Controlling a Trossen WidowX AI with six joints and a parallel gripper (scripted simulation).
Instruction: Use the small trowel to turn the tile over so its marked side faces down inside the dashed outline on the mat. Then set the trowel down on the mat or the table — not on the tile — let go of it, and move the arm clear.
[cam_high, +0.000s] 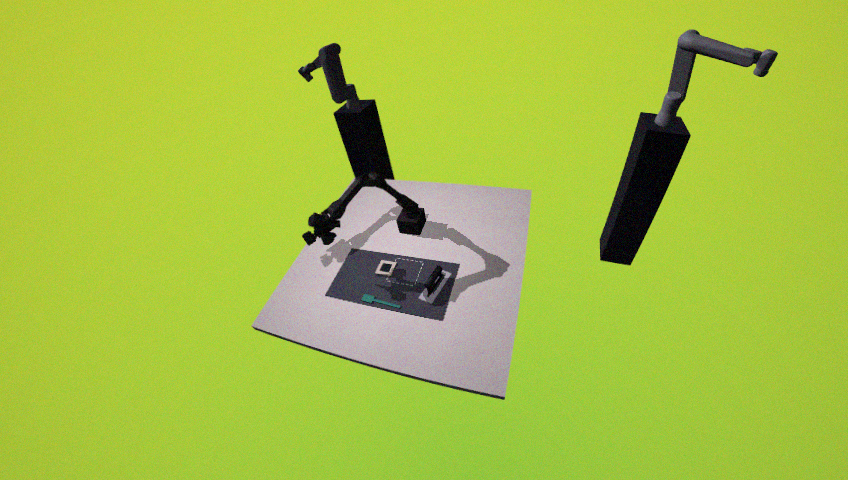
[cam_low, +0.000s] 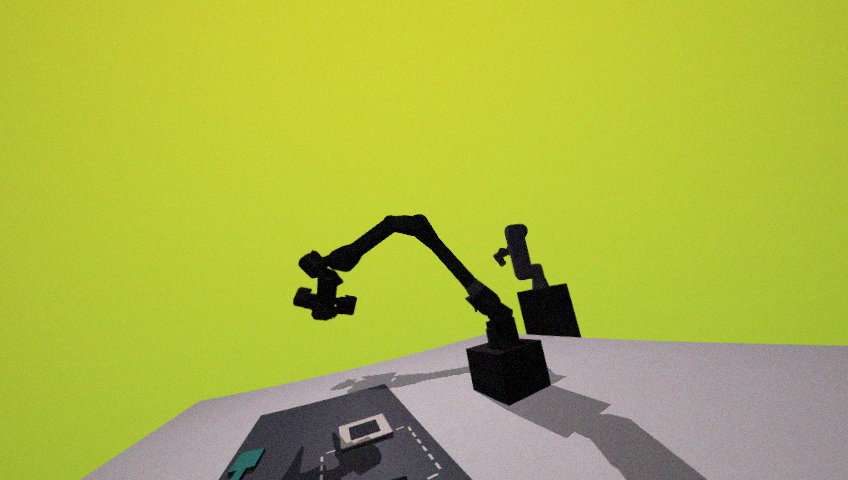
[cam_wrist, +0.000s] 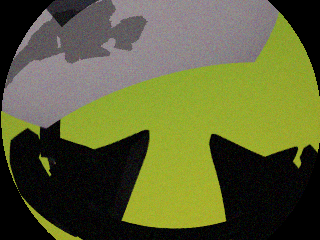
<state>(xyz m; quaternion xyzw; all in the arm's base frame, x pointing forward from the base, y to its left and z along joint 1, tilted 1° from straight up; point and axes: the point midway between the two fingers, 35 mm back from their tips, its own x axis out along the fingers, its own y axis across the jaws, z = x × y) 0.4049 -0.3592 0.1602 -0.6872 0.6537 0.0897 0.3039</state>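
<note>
My gripper tip is now 65 cm to the right of the small trowel, 20 cm above it and 6 cm past it. The rest, counted from my gripper tip: teal tool-shaped piece: 40 cm to the left, 23 cm below, 13 cm ahead; dark mat: 41 cm to the left, 26 cm below, 1 cm behind; tan tile: 35 cm to the left, 23 cm below, 7 cm behind.
</note>
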